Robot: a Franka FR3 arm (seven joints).
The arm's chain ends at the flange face. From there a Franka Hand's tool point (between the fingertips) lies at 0.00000 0.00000 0.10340 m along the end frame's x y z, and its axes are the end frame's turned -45 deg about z.
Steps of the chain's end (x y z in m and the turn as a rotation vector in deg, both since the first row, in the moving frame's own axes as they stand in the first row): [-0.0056, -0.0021, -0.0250, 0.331, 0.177, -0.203]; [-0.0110, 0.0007, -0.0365, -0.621, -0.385, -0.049]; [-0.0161, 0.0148, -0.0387, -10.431, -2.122, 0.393]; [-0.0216, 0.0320, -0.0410, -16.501, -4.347, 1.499]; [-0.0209, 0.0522, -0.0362, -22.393, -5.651, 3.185]
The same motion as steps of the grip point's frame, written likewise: [-0.0018, -0.0056, -0.0250, 0.109, 0.359, -0.203]; [-0.0096, -0.0070, -0.0365, -0.167, -0.711, -0.049]; [-0.0378, 0.0096, -0.0405, -5.875, -8.876, 0.393]; [-0.0643, 0.0223, -0.0456, -8.594, -14.742, 1.499]; [-0.0871, 0.0419, -0.0445, -11.838, -19.830, 3.185]
